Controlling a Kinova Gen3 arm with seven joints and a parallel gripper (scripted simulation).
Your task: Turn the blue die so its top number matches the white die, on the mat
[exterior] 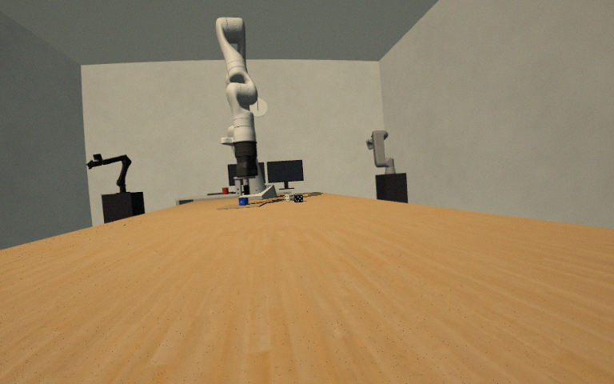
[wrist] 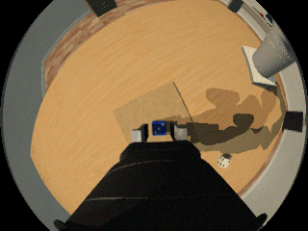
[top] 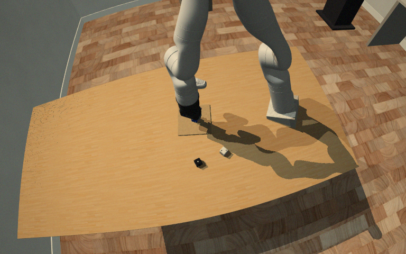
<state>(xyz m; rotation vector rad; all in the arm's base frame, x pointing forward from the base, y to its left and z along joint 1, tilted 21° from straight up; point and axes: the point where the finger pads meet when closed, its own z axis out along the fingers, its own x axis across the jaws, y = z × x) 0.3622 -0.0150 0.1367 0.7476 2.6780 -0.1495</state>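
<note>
My gripper is now 4 cm above the blue die. Round my hand: tan mat: 5 cm below; then black die: 3 cm ahead, 19 cm to the left, 4 cm below; then white die: 8 cm behind, 17 cm to the left, 4 cm below.
</note>
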